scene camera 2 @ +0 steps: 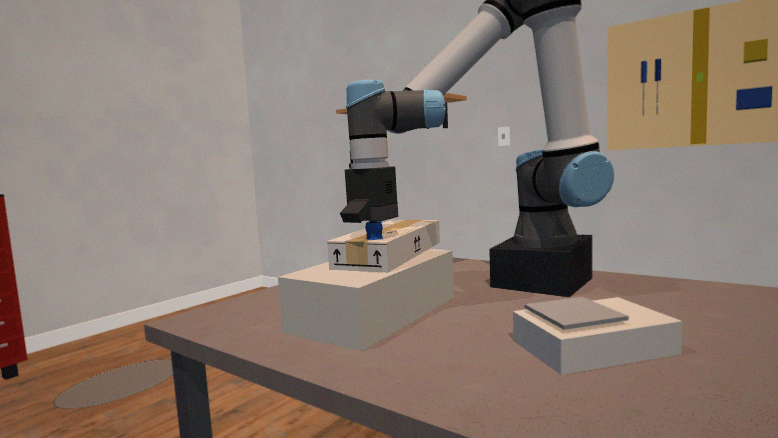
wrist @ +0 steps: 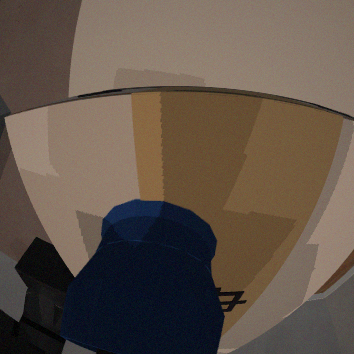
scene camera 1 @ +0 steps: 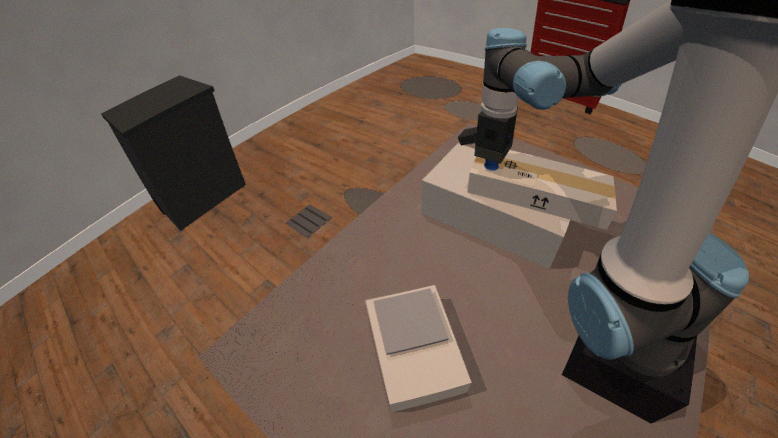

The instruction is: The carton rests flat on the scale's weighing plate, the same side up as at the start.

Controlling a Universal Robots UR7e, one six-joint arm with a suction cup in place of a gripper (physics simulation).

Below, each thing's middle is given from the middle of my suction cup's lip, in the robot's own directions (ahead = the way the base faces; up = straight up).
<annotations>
My suction cup is now 12 cm past the white carton (scene camera 1: 567, 191), 4 cm to the left of it and 4 cm above it. Also, from my suction cup: scale (scene camera 2: 572, 335): 41 cm to the left, 15 cm below, 4 cm behind.
</annotations>
